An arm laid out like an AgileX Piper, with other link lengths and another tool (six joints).
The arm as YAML. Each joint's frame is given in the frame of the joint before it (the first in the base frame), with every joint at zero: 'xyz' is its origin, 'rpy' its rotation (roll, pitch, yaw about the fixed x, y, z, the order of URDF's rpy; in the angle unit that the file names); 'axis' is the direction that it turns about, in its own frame. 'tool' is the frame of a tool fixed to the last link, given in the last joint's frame.
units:
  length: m
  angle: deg
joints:
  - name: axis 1
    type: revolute
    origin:
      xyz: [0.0, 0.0, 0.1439]
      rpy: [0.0, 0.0, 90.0]
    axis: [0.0, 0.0, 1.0]
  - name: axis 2
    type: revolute
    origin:
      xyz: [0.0, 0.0, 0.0]
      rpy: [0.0, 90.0, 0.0]
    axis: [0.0, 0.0, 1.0]
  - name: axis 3
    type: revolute
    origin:
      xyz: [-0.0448, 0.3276, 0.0]
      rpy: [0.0, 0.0, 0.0]
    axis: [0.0, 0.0, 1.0]
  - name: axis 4
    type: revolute
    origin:
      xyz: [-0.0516, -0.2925, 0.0]
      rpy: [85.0, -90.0, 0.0]
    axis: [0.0, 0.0, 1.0]
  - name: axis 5
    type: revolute
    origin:
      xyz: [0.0, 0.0, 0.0]
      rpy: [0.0, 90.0, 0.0]
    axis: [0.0, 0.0, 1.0]
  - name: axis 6
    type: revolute
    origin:
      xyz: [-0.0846, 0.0, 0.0]
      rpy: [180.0, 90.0, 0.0]
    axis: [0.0, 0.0, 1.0]
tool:
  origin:
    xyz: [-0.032, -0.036, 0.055]
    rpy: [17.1, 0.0, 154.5]
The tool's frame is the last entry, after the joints.
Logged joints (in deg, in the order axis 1, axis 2, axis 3, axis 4, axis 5, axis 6), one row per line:
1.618, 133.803, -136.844, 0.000, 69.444, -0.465
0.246, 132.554, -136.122, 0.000, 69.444, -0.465
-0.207, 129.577, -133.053, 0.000, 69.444, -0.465
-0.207, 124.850, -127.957, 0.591, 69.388, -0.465
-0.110, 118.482, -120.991, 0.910, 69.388, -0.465
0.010, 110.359, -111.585, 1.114, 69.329, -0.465
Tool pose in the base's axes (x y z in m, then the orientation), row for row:
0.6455, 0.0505, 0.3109, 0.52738, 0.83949, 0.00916, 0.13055
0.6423, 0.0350, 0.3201, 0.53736, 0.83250, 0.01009, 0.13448
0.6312, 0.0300, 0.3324, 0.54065, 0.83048, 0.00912, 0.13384
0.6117, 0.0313, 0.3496, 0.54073, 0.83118, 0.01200, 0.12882
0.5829, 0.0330, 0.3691, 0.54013, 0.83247, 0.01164, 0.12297
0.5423, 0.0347, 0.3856, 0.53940, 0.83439, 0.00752, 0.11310
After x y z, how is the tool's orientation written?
As a quaternion, x y z w.
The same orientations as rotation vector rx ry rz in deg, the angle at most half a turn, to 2 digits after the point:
87.77, 139.71, 1.52
89.23, 138.24, 1.68
89.81, 137.95, 1.51
90.08, 138.46, 2.00
90.28, 139.14, 1.95
90.67, 140.25, 1.26

